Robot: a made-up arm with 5 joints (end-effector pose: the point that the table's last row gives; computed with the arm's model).
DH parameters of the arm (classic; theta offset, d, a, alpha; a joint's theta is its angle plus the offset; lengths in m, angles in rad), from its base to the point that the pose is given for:
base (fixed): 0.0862 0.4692 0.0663 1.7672
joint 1: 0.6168 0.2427 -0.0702 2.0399
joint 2: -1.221 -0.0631 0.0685 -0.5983
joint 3: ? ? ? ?
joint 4: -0.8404 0 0.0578 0
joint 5: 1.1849 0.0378 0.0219 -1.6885
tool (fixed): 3.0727 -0.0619 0 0
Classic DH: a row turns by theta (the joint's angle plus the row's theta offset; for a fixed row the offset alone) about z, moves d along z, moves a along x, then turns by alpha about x.
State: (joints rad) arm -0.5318 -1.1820 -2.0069 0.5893 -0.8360
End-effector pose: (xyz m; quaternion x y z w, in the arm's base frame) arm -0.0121 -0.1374 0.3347 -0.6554 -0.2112 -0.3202 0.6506
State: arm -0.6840 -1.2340 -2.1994 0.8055 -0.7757
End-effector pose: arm -0.0212 -0.1294 0.3306 -0.6084 -0.2026 -0.3815 0.6658
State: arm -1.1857 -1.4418 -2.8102 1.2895 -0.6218
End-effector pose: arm -0.0332 -0.0997 0.3468 -0.3964 -0.1813 -0.4382 0.7861
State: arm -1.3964 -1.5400 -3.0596 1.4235 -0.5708
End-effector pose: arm -0.0355 -0.0821 0.3680 -0.2903 -0.1497 -0.4220 0.8457
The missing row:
joint 3: 0.868 0.21 -0.0014 1.2173
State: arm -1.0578 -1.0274 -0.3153 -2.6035 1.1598
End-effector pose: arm -0.0244 -0.1307 0.3502 -0.3093 0.3838 0.3899 0.7778
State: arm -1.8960 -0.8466 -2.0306 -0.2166 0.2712
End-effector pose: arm -0.0192 -0.1885 0.4930 -0.8176 0.2868 0.1272 0.4828
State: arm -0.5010 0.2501 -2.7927 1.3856 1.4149
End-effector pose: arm 0.1903 -0.1355 0.2414 -0.2630 -0.3190 0.8969 0.1568
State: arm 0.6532 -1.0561 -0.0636 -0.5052 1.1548
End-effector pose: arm 0.0087 -0.0243 0.3688 -0.1788 0.6320 -0.3816 0.6504
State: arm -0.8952 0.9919 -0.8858 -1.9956 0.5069
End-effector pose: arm -0.0399 -0.2196 0.3353 -0.2159 0.8328 -0.0802 0.5033
